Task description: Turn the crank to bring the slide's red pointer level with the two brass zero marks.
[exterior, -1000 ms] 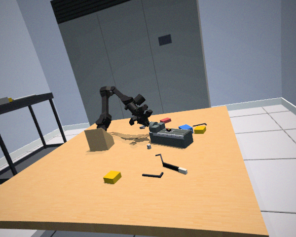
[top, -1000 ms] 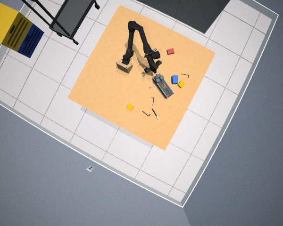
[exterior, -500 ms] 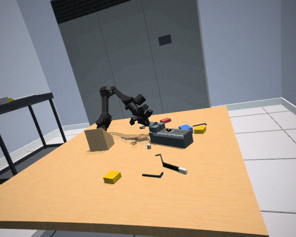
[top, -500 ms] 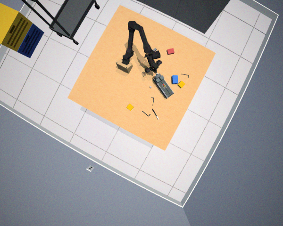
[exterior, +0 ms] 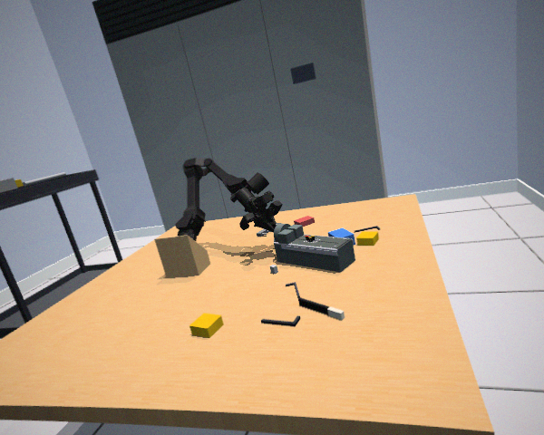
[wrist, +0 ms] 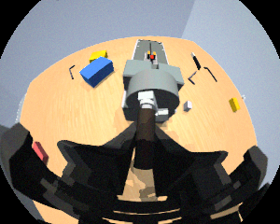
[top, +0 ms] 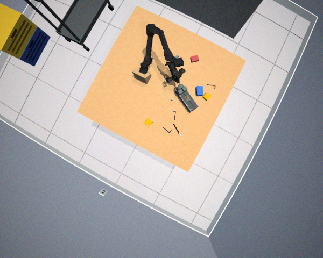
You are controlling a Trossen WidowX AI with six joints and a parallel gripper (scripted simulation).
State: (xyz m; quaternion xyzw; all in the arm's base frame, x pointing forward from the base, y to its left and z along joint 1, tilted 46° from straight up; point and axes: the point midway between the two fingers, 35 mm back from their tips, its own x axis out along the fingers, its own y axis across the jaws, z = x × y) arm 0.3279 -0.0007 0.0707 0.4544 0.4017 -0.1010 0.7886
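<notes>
My gripper tip is 12 cm short of the red pointer, 8 cm to the left of it and 1 cm above it. Also, from my gripper tip: small grey cube 15 cm to the right, 8 cm below; then blue block 22 cm ahead, 4 cm to the left, 7 cm below; then dark crank handle 2 cm behind, 1 cm to the left, 2 cm above.
</notes>
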